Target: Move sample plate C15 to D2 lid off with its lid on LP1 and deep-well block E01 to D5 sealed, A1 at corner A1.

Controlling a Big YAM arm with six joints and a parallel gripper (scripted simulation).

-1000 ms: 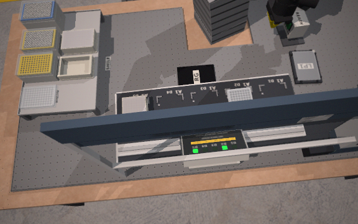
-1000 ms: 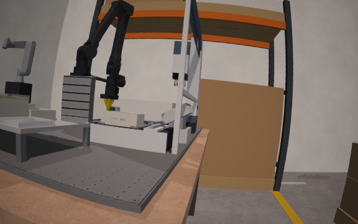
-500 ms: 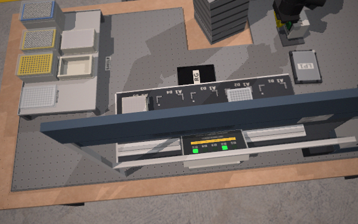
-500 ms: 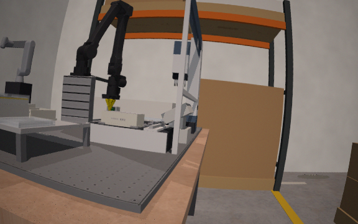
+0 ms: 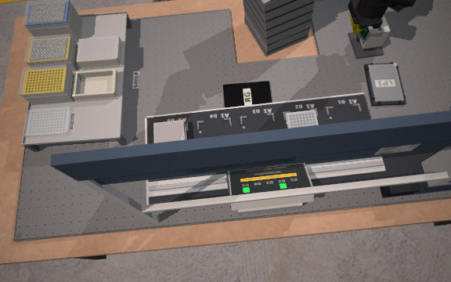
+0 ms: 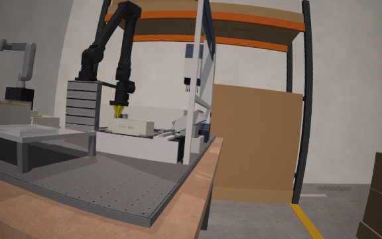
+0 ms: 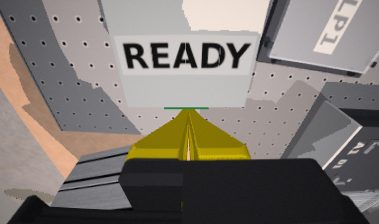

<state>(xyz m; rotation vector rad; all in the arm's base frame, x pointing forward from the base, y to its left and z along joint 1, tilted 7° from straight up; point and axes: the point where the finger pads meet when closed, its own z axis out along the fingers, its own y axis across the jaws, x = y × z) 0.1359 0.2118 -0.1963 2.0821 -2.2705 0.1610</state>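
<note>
The ready key is 2 cm to the left of my hand. Also, from my hand: clear plate lid (16 cm ahead, 5 cm to the left, 7 cm below); sample plate C15 (27 cm ahead, 25 cm to the right, 2 cm below); lid park LP1 (16 cm ahead, 5 cm to the left, 8 cm below).
</note>
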